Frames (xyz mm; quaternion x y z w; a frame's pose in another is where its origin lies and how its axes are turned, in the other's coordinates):
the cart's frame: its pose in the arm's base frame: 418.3 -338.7 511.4 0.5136 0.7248 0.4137 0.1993
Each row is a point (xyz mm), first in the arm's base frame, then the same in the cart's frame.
Working: the arm's base frame: its pose in the cart's frame: 402.8 -609.8 130.9 -0.5136 -0.7248 -0.4137 0.1993

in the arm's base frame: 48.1 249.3 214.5
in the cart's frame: 639.8 -376.9 139.7
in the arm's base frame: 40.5 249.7 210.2
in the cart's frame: 642.6 -384.7 136.9
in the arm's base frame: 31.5 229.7 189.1
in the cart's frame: 625.1 -409.5 134.8
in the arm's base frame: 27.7 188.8 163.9
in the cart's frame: 585.9 -437.3 130.5
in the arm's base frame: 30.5 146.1 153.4
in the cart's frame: 544.6 -449.7 121.7
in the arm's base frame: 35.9 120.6 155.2
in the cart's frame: 519.5 -448.4 114.4
